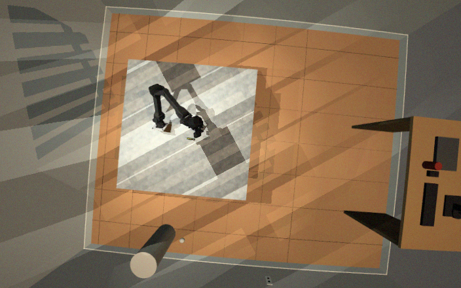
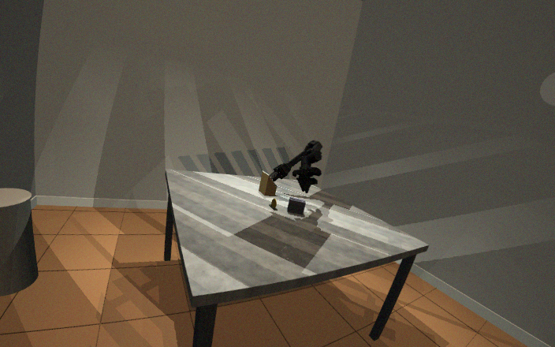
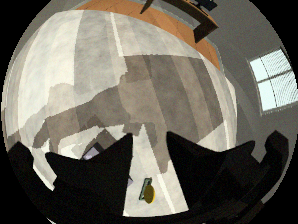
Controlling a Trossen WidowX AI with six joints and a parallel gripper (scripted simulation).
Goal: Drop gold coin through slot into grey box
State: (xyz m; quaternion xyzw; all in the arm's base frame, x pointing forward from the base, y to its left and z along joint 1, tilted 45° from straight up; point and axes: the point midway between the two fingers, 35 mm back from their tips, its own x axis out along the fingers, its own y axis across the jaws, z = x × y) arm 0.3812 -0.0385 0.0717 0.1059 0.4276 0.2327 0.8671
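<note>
Right now my gripper tip is 140 mm past the gold coin, 100 mm to the left of it and 120 mm above it.
</note>
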